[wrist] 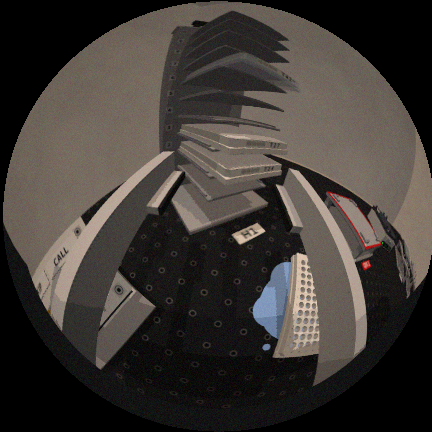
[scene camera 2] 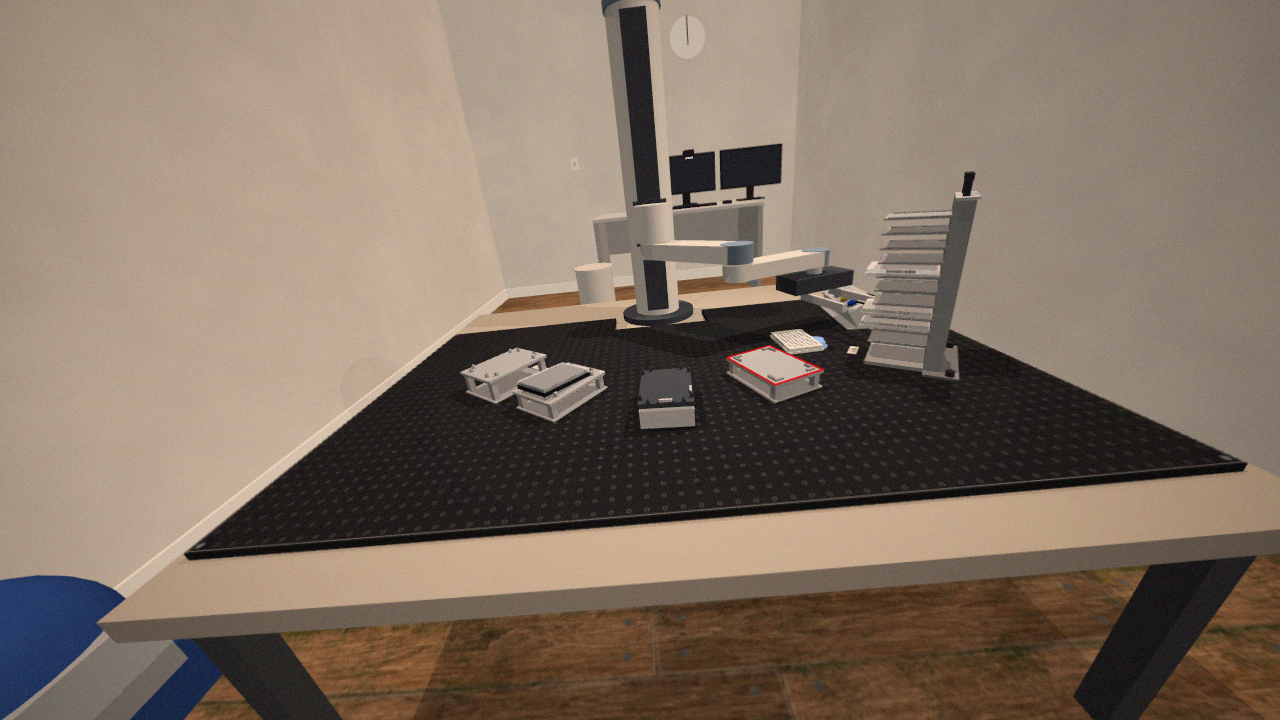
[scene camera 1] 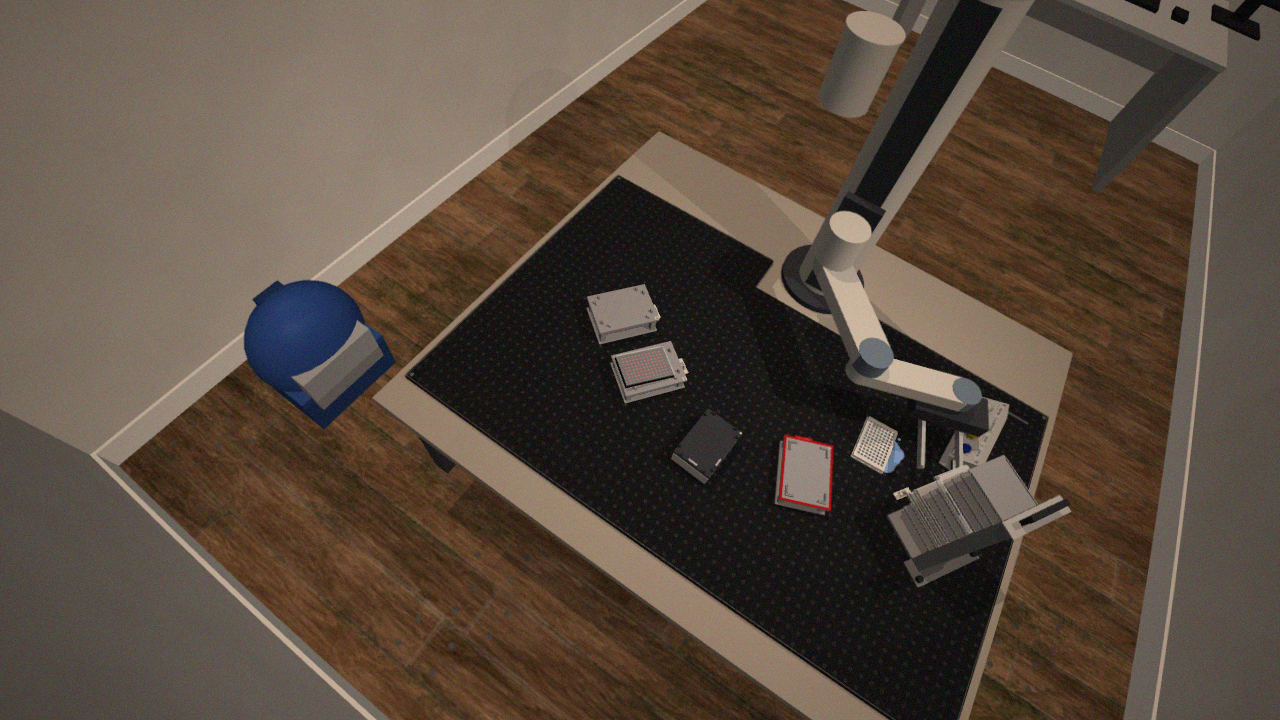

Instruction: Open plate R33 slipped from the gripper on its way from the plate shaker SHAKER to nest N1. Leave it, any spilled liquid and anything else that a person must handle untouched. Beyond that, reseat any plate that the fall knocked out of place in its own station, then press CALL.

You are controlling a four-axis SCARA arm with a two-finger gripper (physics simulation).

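Frame: origin at the arm's base, x ahead, y left, z up, level; metres.
Seen in the pictures: gripper, fingertip midpoint: (wrist: 230, 168) (scene camera 2: 859, 304) (scene camera 1: 939, 472); arm's base at its link origin: (scene camera 2: 658, 314).
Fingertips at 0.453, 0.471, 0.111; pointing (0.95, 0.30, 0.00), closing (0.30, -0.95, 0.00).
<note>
Offsets run from my fingertips to a thing's top centre, as dx, dy, dz. "spot": to the spot under its first point.
My gripper (scene camera 1: 939, 447) (wrist: 230, 168) is shut to its narrow stance, a gap between the fingers and nothing held, beside the button panel @(-0.197, +0.078, -0.014) (scene camera 1: 993, 420) (scene camera 2: 830, 306) (wrist: 120, 320). The CALL label @(spot: -0.121, +0.075, -0.021) (wrist: 61, 256) shows left of the left finger, which hides the buttons in the wrist view. Open plate R33 @(-0.035, -0.136, -0.084) (scene camera 1: 875, 443) (scene camera 2: 794, 340) (wrist: 306, 300) lies on the mat beside spilled blue liquid @(-0.033, -0.108, -0.097) (scene camera 1: 894, 459) (scene camera 2: 820, 342) (wrist: 272, 305). Rack H1 (scene camera 2: 953, 277) (wrist: 169, 102) holds plates T24 @(+0.086, +0.034, -0.009) (wrist: 240, 167), T27 @(+0.086, +0.034, +0.020) (wrist: 240, 140) and T42 @(+0.085, +0.033, +0.105) (wrist: 270, 70); T42 juts out beyond the neighbouring shelves.
A red-rimmed station @(+0.153, -0.256, -0.052) (scene camera 1: 807, 474) (scene camera 2: 775, 365) (wrist: 352, 212), a dark-topped device @(spot: +0.244, -0.483, -0.043) (scene camera 1: 707, 445) (scene camera 2: 665, 389), a station carrying a gridded plate @(+0.155, -0.718, -0.030) (scene camera 1: 646, 367) (scene camera 2: 554, 379) and a bare station @(+0.043, -0.863, -0.032) (scene camera 1: 623, 308) (scene camera 2: 505, 365) stand on the mat. A blue object (scene camera 1: 304, 335) stands beyond the table edge.
</note>
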